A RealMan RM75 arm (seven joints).
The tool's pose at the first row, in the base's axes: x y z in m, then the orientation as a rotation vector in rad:
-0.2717, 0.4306, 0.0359, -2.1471, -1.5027, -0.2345
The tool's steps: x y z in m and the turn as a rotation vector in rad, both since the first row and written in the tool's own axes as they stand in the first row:
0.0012, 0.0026, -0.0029, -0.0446, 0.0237, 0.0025
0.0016, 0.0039, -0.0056, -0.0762, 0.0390, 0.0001
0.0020, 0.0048, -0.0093, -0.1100, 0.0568, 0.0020
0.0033, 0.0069, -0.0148, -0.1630, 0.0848, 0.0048
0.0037, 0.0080, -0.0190, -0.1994, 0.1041, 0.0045
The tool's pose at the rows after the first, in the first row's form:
-0.2685, 0.4295, 0.0381, -2.1732, -1.4947, -0.2942
-0.2667, 0.4281, 0.0402, -2.1889, -1.4940, -0.3367
-0.2652, 0.4264, 0.0433, -2.2077, -1.4869, -0.3825
-0.2620, 0.4242, 0.0479, -2.2359, -1.4750, -0.4549
-0.2603, 0.4222, 0.0513, -2.2530, -1.4685, -0.5060

